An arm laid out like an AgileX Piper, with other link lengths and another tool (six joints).
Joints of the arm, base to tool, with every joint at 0 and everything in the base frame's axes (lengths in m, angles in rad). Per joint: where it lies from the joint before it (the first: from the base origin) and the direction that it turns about. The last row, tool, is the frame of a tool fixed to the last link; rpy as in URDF.
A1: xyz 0.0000 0.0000 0.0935 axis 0 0 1
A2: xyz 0.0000 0.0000 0.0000 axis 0 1 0
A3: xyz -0.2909 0.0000 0.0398 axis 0 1 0
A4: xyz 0.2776 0.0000 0.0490 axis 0.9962 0 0.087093
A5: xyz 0.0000 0.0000 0.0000 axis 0 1 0
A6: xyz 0.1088 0.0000 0.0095 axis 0.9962 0 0.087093
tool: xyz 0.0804 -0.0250 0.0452 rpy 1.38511 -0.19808 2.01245
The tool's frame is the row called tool.
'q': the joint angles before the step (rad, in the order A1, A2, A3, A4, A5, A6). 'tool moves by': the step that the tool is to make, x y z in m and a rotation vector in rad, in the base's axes. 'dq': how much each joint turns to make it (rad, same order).
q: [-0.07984 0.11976 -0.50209 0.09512 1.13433 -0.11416]
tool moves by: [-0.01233 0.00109 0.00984 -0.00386 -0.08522 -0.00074]
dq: [0.00001 -0.08950 0.00311 0.00118 0.00093 0.00242]
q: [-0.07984 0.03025 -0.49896 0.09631 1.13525 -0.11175]
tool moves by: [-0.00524 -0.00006 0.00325 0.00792 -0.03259 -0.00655]
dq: [-0.00006 -0.03508 0.00104 0.00005 0.00110 0.01246]
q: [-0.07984 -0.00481 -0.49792 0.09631 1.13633 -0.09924]
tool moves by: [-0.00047 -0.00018 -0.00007 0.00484 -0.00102 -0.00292]
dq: [0.00000 -0.00223 0.00000 -0.00001 0.00109 0.00583]
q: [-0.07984 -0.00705 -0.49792 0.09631 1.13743 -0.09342]
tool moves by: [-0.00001 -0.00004 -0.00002 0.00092 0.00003 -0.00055]
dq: [-0.00001 0.00003 -0.00001 0.00001 0.00000 0.00106]
